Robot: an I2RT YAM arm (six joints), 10 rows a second.
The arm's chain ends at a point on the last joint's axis. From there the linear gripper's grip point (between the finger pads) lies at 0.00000 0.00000 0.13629 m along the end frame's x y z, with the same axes.
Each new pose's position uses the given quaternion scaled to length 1; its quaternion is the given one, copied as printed.
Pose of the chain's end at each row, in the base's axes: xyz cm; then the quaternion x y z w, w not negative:
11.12, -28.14, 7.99, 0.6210, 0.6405, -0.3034, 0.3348
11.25, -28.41, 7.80, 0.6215, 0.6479, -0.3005, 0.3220
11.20, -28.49, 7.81, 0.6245, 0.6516, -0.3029, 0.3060
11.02, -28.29, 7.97, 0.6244, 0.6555, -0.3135, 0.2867
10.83, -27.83, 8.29, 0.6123, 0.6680, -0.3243, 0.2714
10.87, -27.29, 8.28, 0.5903, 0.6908, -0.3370, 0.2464
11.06, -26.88, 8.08, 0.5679, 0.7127, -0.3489, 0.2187
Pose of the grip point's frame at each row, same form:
11.83, -39.10, -0.07, 0.6210, 0.6405, -0.3034, 0.3348
11.85, -39.17, -0.54, 0.6215, 0.6479, -0.3005, 0.3220
11.48, -39.08, -0.77, 0.6245, 0.6516, -0.3029, 0.3060
10.81, -38.77, -0.74, 0.6244, 0.6555, -0.3135, 0.2867
10.36, -38.27, -0.46, 0.6123, 0.6680, -0.3243, 0.2714
10.09, -37.60, -0.60, 0.5903, 0.6908, -0.3370, 0.2464
9.91, -37.04, -0.93, 0.5679, 0.7127, -0.3489, 0.2187

